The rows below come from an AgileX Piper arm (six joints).
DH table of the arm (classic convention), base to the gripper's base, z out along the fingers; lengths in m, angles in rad. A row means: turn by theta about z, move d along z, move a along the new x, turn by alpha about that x. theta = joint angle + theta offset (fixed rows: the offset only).
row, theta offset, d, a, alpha
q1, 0, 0.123, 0, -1.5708
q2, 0.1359, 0, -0.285, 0
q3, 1.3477, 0, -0.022, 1.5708
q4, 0, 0.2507, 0, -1.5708
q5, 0, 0, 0, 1.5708
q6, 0, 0.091, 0, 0
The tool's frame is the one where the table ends.
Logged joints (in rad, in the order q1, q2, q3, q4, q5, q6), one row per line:
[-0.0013 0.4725 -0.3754 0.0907 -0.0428 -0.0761]
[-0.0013 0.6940 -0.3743 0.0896 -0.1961 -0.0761]
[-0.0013 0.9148 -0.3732 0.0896 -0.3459 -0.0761]
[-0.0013 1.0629 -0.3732 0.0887 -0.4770 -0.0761]
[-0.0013 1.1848 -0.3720 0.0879 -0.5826 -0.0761]
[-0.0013 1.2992 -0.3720 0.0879 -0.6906 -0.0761]
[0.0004 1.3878 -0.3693 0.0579 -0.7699 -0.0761]
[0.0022 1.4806 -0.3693 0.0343 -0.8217 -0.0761]
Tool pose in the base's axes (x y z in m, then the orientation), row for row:
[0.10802 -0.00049 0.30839 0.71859 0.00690 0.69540 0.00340]
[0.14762 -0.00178 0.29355 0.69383 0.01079 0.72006 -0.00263]
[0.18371 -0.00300 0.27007 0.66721 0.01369 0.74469 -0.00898]
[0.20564 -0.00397 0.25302 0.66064 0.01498 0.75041 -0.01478]
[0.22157 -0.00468 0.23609 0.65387 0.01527 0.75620 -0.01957]
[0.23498 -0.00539 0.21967 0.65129 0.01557 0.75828 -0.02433]
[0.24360 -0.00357 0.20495 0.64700 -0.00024 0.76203 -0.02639]
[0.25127 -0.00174 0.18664 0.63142 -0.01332 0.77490 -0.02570]
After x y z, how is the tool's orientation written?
As a quaternion, w x y z.
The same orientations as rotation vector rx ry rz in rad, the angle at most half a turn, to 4 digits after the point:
[0.0153 1.5380 0.0075]
[0.0241 1.6078 -0.0059]
[0.0309 1.6803 -0.0203]
[0.0339 1.6976 -0.0334]
[0.0346 1.7153 -0.0444]
[0.0354 1.7218 -0.0552]
[-0.0005 1.7333 -0.0600]
[-0.0305 1.7736 -0.0588]

